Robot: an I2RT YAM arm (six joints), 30 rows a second.
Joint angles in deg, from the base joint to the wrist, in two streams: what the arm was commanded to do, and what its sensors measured. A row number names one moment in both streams.
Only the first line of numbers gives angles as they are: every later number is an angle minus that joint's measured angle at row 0.
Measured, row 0: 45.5 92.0 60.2 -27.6 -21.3 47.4
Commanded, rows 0 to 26: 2.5 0.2 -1.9 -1.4 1.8 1.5; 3.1 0.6 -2.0 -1.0 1.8 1.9; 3.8 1.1 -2.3 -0.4 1.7 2.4; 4.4 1.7 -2.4 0.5 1.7 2.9; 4.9 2.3 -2.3 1.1 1.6 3.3; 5.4 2.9 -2.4 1.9 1.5 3.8; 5.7 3.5 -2.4 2.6 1.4 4.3; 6.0 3.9 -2.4 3.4 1.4 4.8; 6.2 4.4 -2.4 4.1 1.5 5.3; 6.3 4.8 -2.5 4.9 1.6 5.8; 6.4 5.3 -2.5 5.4 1.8 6.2; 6.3 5.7 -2.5 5.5 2.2 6.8; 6.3 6.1 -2.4 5.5 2.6 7.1; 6.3 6.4 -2.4 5.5 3.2 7.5; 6.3 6.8 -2.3 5.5 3.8 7.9; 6.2 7.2 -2.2 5.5 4.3 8.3; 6.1 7.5 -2.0 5.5 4.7 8.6; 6.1 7.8 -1.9 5.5 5.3 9.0; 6.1 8.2 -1.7 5.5 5.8 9.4; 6.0 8.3 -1.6 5.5 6.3 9.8; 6.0 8.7 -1.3 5.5 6.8 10.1; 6.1 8.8 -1.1 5.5 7.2 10.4; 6.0 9.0 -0.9 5.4 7.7 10.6; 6.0 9.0 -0.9 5.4 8.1 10.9; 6.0 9.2 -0.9 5.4 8.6 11.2; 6.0 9.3 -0.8 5.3 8.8 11.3; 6.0 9.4 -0.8 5.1 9.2 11.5
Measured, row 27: 6.1 8.3 -1.9 5.4 6.0 9.9
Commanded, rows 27 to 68: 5.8 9.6 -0.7 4.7 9.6 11.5; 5.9 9.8 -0.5 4.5 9.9 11.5; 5.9 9.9 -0.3 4.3 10.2 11.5; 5.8 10.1 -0.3 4.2 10.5 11.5; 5.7 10.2 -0.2 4.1 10.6 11.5; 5.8 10.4 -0.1 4.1 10.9 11.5; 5.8 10.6 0.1 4.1 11.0 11.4; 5.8 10.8 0.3 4.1 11.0 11.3; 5.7 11.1 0.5 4.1 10.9 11.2; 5.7 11.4 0.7 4.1 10.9 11.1; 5.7 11.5 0.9 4.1 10.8 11.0; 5.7 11.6 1.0 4.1 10.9 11.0; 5.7 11.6 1.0 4.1 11.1 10.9; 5.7 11.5 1.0 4.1 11.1 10.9; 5.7 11.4 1.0 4.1 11.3 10.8; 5.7 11.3 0.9 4.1 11.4 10.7; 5.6 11.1 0.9 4.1 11.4 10.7; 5.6 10.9 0.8 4.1 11.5 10.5; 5.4 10.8 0.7 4.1 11.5 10.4; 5.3 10.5 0.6 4.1 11.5 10.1; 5.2 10.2 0.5 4.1 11.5 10.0; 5.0 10.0 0.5 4.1 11.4 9.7; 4.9 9.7 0.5 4.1 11.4 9.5; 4.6 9.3 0.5 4.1 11.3 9.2; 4.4 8.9 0.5 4.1 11.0 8.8; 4.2 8.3 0.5 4.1 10.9 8.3; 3.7 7.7 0.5 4.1 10.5 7.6; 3.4 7.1 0.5 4.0 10.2 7.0; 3.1 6.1 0.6 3.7 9.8 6.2; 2.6 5.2 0.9 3.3 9.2 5.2; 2.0 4.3 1.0 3.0 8.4 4.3; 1.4 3.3 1.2 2.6 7.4 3.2; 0.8 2.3 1.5 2.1 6.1 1.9; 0.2 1.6 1.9 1.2 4.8 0.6; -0.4 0.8 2.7 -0.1 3.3 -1.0; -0.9 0.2 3.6 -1.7 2.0 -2.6; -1.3 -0.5 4.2 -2.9 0.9 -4.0; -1.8 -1.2 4.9 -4.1 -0.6 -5.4; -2.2 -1.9 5.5 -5.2 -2.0 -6.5; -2.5 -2.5 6.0 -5.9 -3.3 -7.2; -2.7 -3.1 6.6 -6.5 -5.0 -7.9; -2.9 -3.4 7.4 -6.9 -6.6 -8.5
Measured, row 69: -2.5 -1.5 4.9 -1.8 -0.3 -3.5
